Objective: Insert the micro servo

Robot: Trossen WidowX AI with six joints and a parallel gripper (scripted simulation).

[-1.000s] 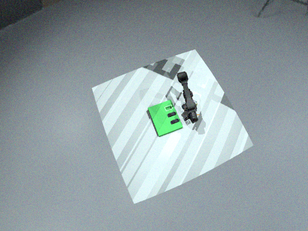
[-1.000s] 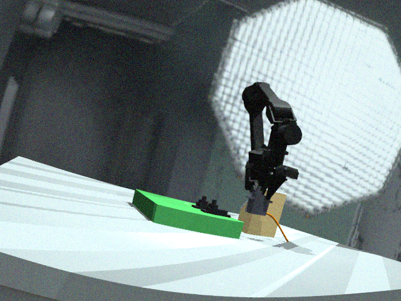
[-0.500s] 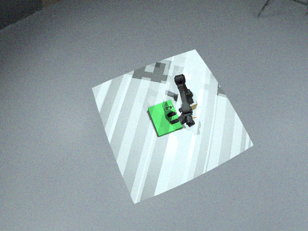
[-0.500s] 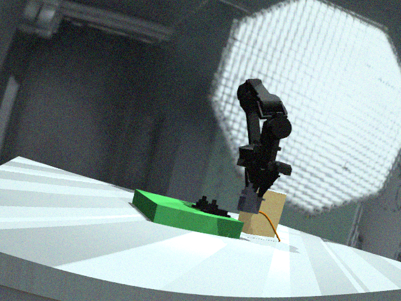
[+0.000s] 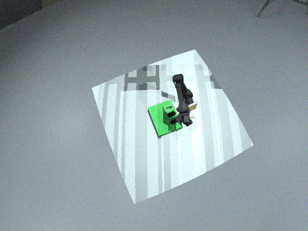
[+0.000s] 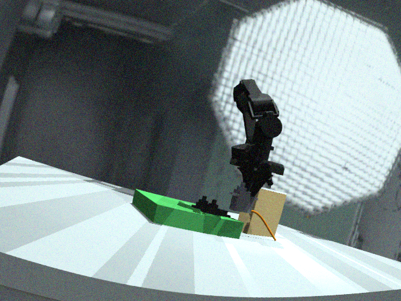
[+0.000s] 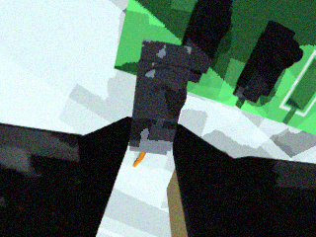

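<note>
My gripper tip is 17 cm short of the deck, 11 cm to the left of it and 10 cm above it.
</note>
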